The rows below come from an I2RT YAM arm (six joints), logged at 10 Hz.
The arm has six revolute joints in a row. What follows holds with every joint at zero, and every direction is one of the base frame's. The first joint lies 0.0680 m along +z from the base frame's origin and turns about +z. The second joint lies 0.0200 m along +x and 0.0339 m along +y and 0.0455 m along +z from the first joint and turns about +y. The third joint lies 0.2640 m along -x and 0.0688 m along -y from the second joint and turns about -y. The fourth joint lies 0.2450 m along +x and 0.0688 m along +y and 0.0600 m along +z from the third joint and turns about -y. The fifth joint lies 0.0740 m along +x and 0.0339 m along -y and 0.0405 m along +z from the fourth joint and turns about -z. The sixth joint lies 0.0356 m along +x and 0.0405 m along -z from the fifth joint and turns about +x. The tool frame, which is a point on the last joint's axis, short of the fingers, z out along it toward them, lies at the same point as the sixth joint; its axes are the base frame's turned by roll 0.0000, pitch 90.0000 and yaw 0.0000 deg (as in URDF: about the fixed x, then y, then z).
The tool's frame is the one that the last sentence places.
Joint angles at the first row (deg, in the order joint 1, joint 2, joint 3, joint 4, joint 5, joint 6):
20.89 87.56 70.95 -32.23 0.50 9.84
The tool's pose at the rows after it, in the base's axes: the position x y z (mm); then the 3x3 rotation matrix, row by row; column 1 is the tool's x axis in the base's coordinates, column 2 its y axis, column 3 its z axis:
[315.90 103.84 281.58], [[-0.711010 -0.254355 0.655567], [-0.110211 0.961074 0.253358], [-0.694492 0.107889 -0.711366]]
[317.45 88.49 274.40], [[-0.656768 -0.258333 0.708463], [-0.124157 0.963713 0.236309], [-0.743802 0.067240 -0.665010]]
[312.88 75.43 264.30], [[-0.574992 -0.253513 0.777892], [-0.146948 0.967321 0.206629], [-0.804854 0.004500 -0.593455]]
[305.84 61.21 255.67], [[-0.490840 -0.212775 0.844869], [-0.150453 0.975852 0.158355], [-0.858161 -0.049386 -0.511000]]
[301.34 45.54 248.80], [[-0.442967 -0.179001 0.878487], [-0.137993 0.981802 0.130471], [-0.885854 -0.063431 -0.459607]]
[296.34 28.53 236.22], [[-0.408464 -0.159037 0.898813], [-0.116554 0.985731 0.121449], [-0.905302 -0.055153 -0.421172]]
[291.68 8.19 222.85], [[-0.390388 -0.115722 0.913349], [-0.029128 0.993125 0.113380], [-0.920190 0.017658 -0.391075]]
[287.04 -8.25 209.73], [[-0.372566 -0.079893 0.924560], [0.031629 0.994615 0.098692], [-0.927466 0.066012 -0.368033]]
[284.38 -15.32 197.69], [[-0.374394 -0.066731 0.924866], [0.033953 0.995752 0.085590], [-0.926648 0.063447 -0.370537]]
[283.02 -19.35 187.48], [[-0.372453 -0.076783 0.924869], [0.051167 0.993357 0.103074], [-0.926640 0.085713 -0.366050]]
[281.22 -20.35 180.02], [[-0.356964 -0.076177 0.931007], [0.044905 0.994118 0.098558], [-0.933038 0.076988 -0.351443]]
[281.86 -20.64 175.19], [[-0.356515 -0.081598 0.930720], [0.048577 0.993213 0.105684], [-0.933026 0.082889 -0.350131]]
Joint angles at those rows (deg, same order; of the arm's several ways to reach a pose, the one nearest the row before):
17.96 86.51 68.79 -27.67 -2.23 6.57
15.32 85.05 64.65 -21.32 -2.33 3.09
13.43 82.52 58.27 -12.17 -1.17 -0.54
11.39 79.77 51.87 -2.83 0.67 -2.90
8.61 78.17 47.66 3.16 0.14 -4.02
5.23 77.36 43.01 9.42 -2.23 -4.52
0.92 77.28 38.88 15.26 -5.67 -1.32
-2.65 77.87 35.37 20.67 -8.13 0.83
-4.18 79.05 33.18 23.85 -8.79 0.38
-5.26 80.55 31.47 27.20 -10.80 0.98
-5.49 81.65 29.77 30.91 -10.79 0.61
-5.60 82.80 29.27 32.61 -11.31 0.79

